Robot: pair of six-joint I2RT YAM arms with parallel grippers.
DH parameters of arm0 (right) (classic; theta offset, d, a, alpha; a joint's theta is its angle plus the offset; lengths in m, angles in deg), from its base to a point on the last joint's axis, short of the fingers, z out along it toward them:
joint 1: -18.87 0.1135 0.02 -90
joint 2: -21.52 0 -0.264 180
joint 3: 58.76 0 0.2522 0
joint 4: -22.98 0 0.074 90
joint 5: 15.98 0 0 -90
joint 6: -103.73 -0.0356 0 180
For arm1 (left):
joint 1: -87.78 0.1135 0.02 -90
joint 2: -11.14 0 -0.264 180
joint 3: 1.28 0 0.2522 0
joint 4: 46.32 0 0.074 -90
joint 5: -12.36 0 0 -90
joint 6: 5.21 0.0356 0 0
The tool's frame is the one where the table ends.
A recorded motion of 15 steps. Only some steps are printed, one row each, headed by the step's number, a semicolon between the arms.
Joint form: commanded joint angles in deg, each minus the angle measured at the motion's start. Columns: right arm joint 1, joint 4, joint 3, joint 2, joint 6, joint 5; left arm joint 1, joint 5, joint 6, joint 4, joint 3, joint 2.
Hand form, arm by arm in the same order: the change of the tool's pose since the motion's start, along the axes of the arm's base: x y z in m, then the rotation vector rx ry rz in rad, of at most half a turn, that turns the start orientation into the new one. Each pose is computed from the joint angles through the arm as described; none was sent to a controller.
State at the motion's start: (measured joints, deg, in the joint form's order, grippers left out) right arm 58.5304 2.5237 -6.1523 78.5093 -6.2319 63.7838; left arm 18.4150 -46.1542 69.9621 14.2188 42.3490 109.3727
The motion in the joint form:
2: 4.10 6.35 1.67 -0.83 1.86 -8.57; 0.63 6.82 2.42 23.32 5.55 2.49
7: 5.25 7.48 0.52 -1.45 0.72 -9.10; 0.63 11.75 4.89 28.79 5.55 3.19
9: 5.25 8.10 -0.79 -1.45 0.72 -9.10; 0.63 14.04 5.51 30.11 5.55 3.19
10: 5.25 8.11 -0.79 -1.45 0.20 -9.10; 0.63 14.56 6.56 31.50 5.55 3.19
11: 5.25 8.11 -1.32 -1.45 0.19 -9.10; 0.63 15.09 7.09 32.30 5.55 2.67
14: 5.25 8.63 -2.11 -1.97 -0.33 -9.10; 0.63 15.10 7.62 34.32 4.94 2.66
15: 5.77 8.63 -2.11 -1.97 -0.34 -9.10; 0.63 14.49 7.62 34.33 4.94 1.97
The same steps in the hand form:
2: -0.0132 0.0169 0.0250 0.1251 -0.1062 0.2227; 0.0079 -0.0015 0.0499 -0.4091 -0.1499 0.1356
7: -0.0184 0.0187 0.0222 0.1451 -0.0952 0.2449; 0.0080 0.0047 0.0532 -0.4617 -0.1639 0.2285
9: -0.0189 0.0182 0.0152 0.1377 -0.0857 0.2446; 0.0082 0.0071 0.0544 -0.4785 -0.1588 0.2687
10: -0.0189 0.0182 0.0152 0.1423 -0.0785 0.2416; 0.0078 0.0087 0.0561 -0.4874 -0.1691 0.2824
11: -0.0192 0.0179 0.0119 0.1367 -0.0711 0.2413; 0.0072 0.0109 0.0595 -0.5028 -0.1745 0.2937
14: -0.0206 0.0165 0.0098 0.1439 -0.0673 0.2383; 0.0058 0.0144 0.0597 -0.5191 -0.1841 0.2967
15: -0.0221 0.0179 0.0098 0.1444 -0.0665 0.2473; 0.0051 0.0155 0.0632 -0.5302 -0.1916 0.2872

